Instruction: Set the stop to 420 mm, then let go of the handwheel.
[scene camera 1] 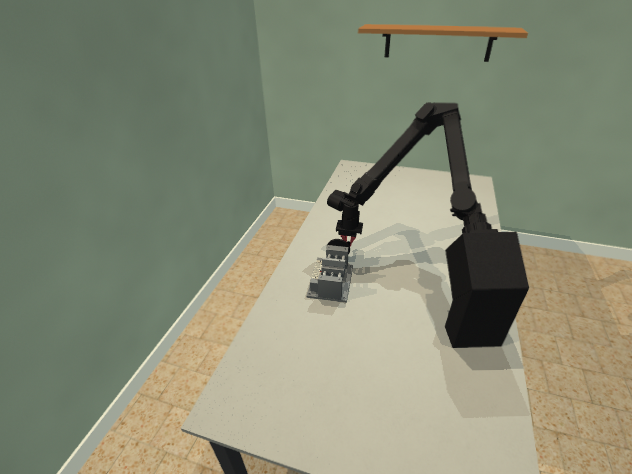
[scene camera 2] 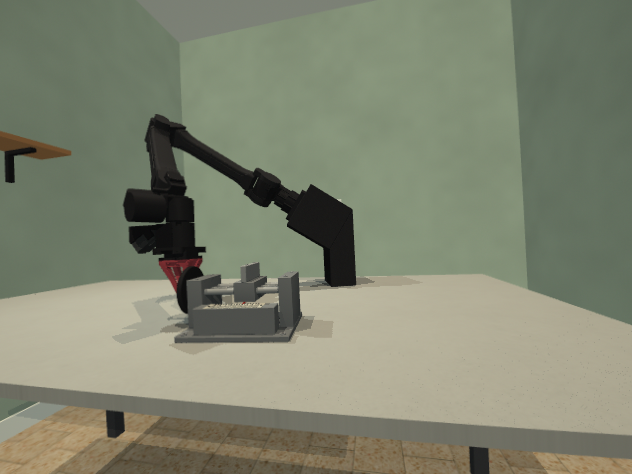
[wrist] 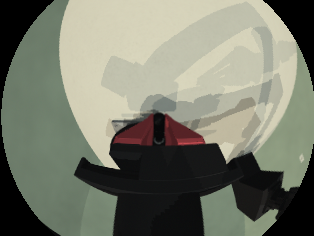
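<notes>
Grey stop block [scene camera 2: 245,289], visible. Gripper [scene camera 2: 182,293], visible. Also in the wrist view: gripper [wrist: 159,117].
</notes>
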